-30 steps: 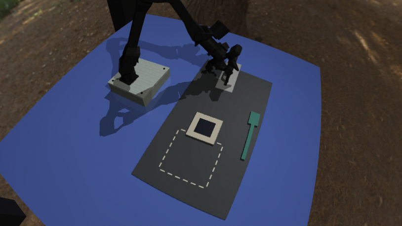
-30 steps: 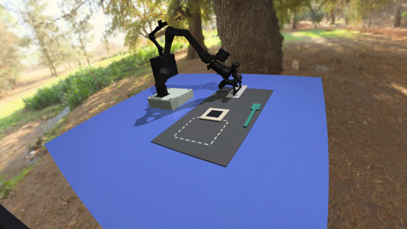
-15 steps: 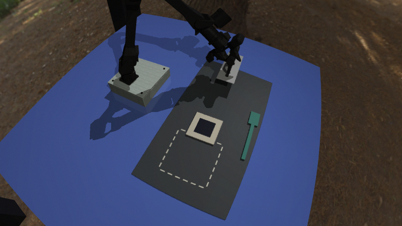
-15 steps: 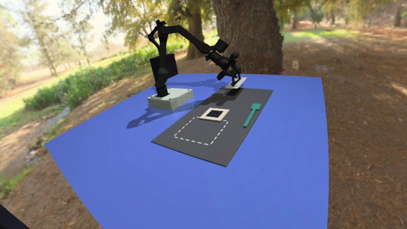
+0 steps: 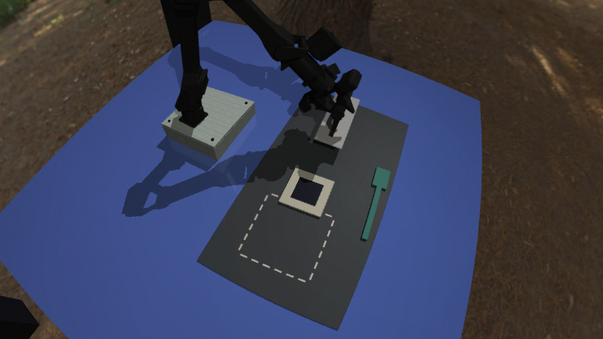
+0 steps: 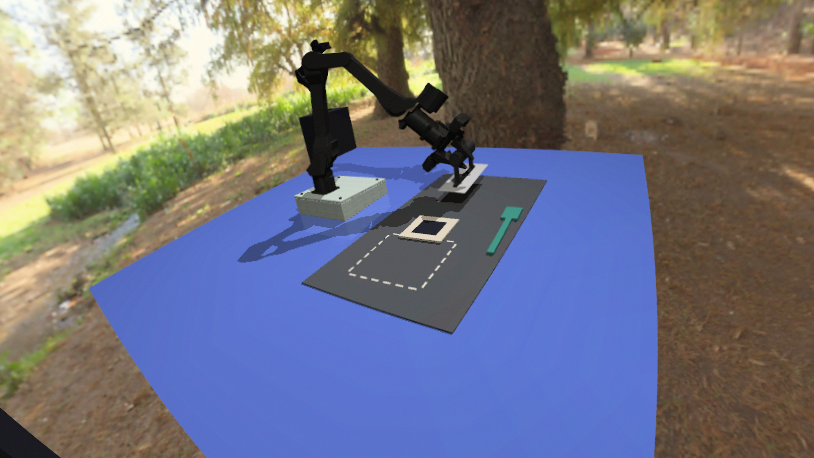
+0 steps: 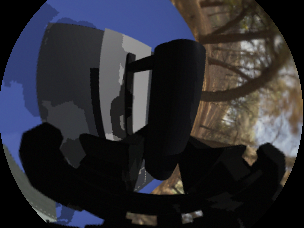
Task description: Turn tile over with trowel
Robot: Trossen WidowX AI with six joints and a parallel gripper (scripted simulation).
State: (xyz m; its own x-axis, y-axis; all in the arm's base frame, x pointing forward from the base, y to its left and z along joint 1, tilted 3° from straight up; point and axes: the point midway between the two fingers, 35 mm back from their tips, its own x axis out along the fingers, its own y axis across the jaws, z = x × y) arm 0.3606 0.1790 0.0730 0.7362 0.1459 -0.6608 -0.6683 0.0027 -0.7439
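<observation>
My gripper tip is now 10 mm short of the dark mat, 160 mm to the left of it and 110 mm above it. Round my gripper tip: green trowel 150 mm ahead, 130 mm to the right, 90 mm below; tile 10 mm behind, 210 mm to the right, 90 mm below.
</observation>
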